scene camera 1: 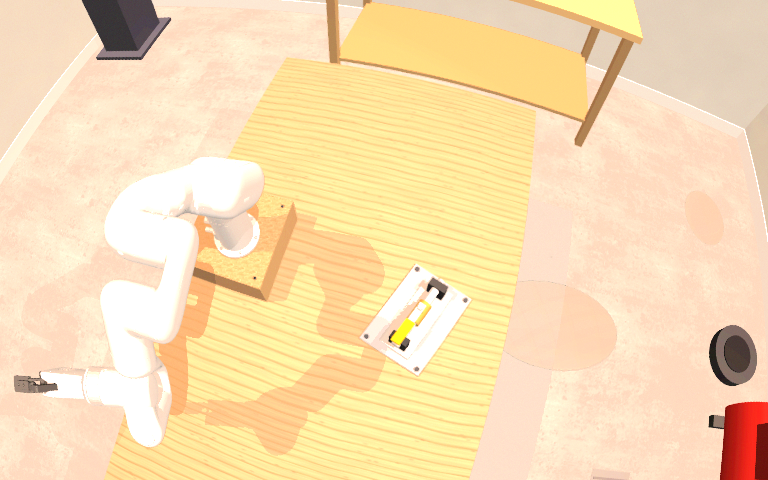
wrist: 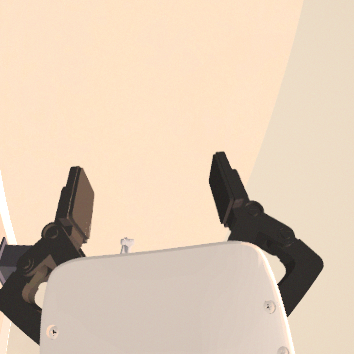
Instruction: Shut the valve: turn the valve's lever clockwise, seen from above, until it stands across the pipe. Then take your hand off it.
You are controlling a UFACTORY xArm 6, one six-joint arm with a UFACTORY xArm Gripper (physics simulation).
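The valve is mounted on a white plate [scene camera 1: 381,322] at the centre right of the scene view, with a dark screw at each corner. Its pipe [scene camera 1: 433,293] runs diagonally between two black end blocks. The bright yellow lever [scene camera 1: 403,331] lies along the pipe and points toward the lower-left black block. My gripper [scene camera 1: 20,383] [wrist: 149,172] is at the far left of the scene view, far from the valve. Its fingers are wide open, with nothing between them. In the wrist view a plain wall is behind the fingers; the valve does not show there.
The arm stands on a wooden base block [scene camera 1: 237,274] left of the valve. A wooden shelf table [scene camera 1: 464,56] is at the back. A dark box-shaped stand [scene camera 1: 121,25] is at the upper left. A dark round object [scene camera 1: 717,355] and a red cylinder [scene camera 1: 740,441] are at the right.
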